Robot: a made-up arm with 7 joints.
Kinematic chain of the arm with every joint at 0, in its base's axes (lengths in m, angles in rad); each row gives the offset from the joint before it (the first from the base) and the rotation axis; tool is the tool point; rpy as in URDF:
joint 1: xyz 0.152 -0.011 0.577 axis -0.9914 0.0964 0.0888
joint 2: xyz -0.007 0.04 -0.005 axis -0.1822 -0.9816 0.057
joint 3: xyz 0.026 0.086 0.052 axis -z
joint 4: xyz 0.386 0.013 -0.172 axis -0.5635 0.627 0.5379
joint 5: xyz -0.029 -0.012 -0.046 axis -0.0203 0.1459 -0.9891
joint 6: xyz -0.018 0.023 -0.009 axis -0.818 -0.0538 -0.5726
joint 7: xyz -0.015 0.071 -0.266 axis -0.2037 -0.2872 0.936
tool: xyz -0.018 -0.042 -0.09 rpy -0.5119 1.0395 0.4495
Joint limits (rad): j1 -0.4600..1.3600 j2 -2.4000..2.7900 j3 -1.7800..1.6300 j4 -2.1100..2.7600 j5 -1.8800..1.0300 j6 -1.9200..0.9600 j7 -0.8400..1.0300
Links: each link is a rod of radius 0.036 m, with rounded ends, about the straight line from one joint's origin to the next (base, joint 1, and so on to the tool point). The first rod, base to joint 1, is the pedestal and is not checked.
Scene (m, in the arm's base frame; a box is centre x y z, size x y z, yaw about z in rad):
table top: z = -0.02
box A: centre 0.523 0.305 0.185 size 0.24 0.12 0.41 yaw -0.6
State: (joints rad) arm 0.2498 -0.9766 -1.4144 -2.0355 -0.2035 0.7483 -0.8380
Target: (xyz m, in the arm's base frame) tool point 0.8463 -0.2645 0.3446
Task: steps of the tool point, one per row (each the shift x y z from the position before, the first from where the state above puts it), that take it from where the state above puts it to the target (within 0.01 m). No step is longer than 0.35 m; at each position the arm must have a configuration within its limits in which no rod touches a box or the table.
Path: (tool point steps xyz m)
1: 0.1336 -0.0134 -0.0425
2: 0.1932 -0.0197 0.0520
3: 0.1935 -0.0482 0.1579
4: 0.1361 -0.0976 0.2409
5: 0.0376 -0.1541 0.2755
6: -0.0773 -0.1975 0.2519
7: 0.0713 -0.0611 -0.1041
8: 0.0177 -0.0913 -0.0658
9: -0.0415 -0.0884 -0.0094
10: 0.1149 -0.1529 -0.1867
11: 0.0376 -0.1345 -0.2374
12: -0.0475 -0.0906 -0.2596

